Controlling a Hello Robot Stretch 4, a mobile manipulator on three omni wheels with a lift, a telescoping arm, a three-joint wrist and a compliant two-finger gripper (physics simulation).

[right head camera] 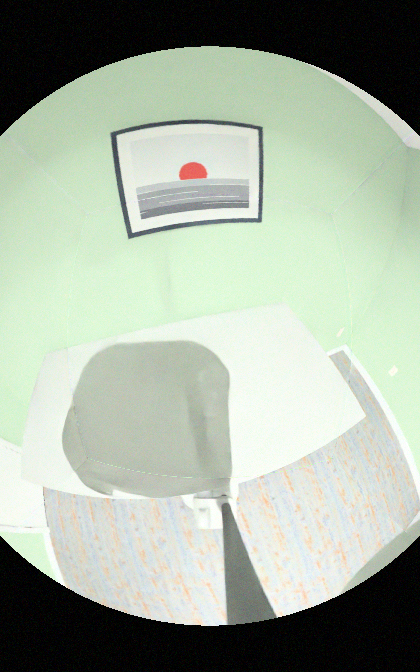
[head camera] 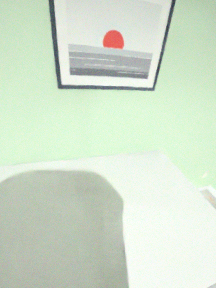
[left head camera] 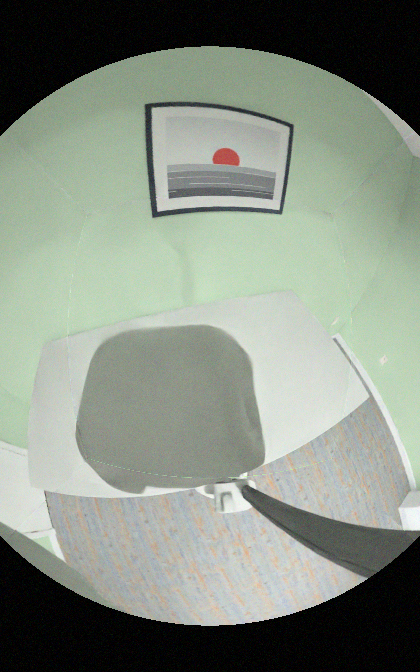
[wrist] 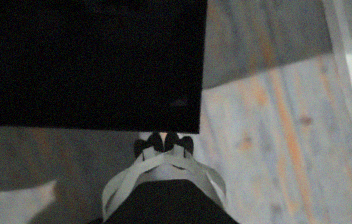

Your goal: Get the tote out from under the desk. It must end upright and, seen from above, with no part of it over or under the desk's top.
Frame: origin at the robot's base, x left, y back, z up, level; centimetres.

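Seen in the pictures: gripper, fingertip midpoint: (wrist: 163,143).
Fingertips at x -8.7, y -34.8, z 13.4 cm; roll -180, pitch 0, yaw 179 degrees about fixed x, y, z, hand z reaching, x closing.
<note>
A point is followed by its place in that frame.
The black tote (wrist: 100,65) @(x 2.0, y -47.0, z -2.4 cm) fills the upper left of the wrist view, its near edge just ahead of my fingertips; it is too dark to tell its inside or whether it is upright. It does not show in the head views. My gripper (wrist: 163,143) @(x -8.7, y -34.8, z 13.4 cm) has its fingertips drawn together, with a sliver of light floor between them and no tote wall seen there. The tips are at or very close to the near edge, left of its right corner; contact cannot be told. The white desk (head camera: 170,225) @(x -34.0, y -33.6, z 92.3 cm) (left head camera: 305,390) (right head camera: 295,390) stands against the wall and hides the gripper from the head views.
A large grey shadow (left head camera: 170,400) (right head camera: 150,410) lies on the desk top. A white furniture part (wrist: 344,35) runs along the right edge of the wrist view. A white box-like object (left head camera: 411,510) stands at the right. A framed picture (head camera: 110,62) @(x -3.2, y -82.2, z 151.2 cm) hangs above the desk.
</note>
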